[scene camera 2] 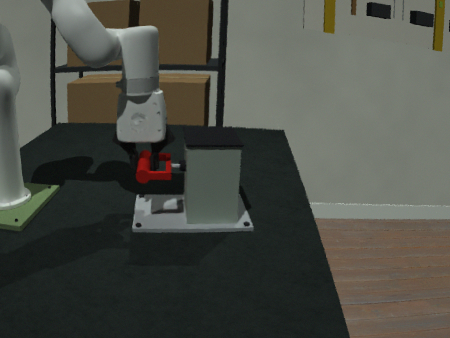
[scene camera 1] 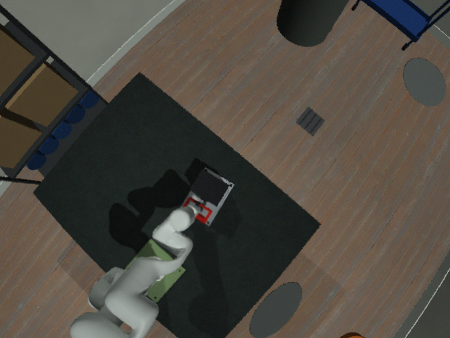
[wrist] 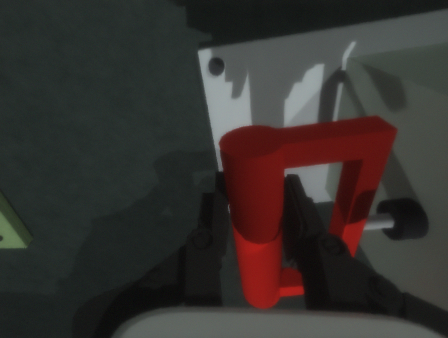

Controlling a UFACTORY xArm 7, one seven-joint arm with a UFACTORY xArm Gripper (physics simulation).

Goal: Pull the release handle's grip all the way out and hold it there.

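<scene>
The release handle's red grip (scene camera 1: 205,216) (scene camera 2: 143,174) (wrist: 262,270) is a round bar on a rectangular frame. A short metal rod (scene camera 2: 175,165) (wrist: 378,221) joins it to a black collar (wrist: 412,220) on the pale grey-green housing (scene camera 2: 212,185) (wrist: 425,165). The housing has a dark top and stands on a light grey base plate (scene camera 2: 160,223) (wrist: 220,102). My gripper (scene camera 2: 144,164) (wrist: 253,191) points down and is shut on the round bar, with one finger on its outer side and the other inside the frame's opening. In scene camera 1, the arm hides the fingers.
The base plate lies on a black table top (scene camera 1: 150,110) (scene camera 2: 240,280). The arm stands on a green mounting plate (scene camera 1: 167,285) (scene camera 2: 30,215) (wrist: 12,225). A rack (scene camera 1: 67,70) (scene camera 2: 221,65) with cardboard boxes (scene camera 1: 45,95) (scene camera 2: 175,100) stands beyond the table.
</scene>
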